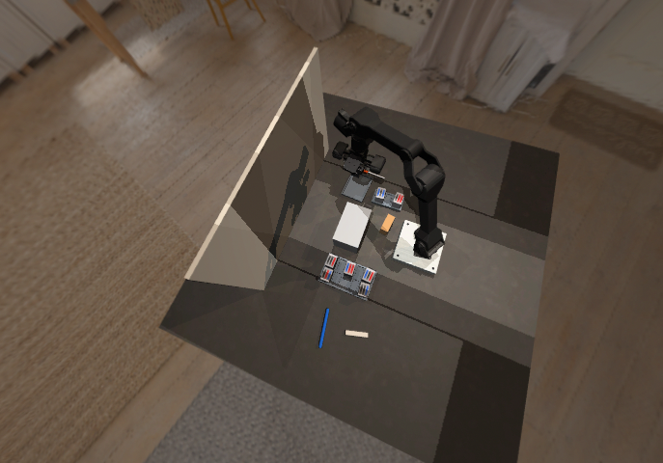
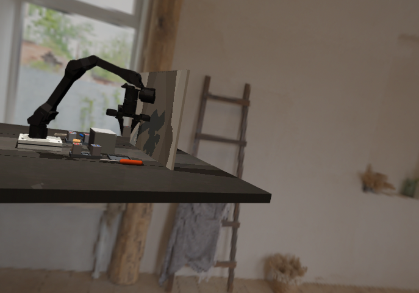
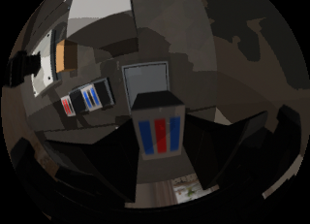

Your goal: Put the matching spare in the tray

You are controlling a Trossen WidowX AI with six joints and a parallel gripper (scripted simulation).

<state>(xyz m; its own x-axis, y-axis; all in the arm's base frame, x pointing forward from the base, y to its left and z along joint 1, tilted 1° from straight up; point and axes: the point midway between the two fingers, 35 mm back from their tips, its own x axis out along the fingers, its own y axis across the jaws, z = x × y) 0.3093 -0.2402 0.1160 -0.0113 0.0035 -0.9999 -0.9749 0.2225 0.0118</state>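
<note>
Now: the dark rimmed tray 120 mm below my gripper tip and 10 mm behind it. The rest, counted from my gripper tip: orange block 170 mm to the left, 160 mm behind, 100 mm below; then grey mounted unit 230 mm to the left, 70 mm below, 20 mm behind; then grey spare 20 mm above.
</note>
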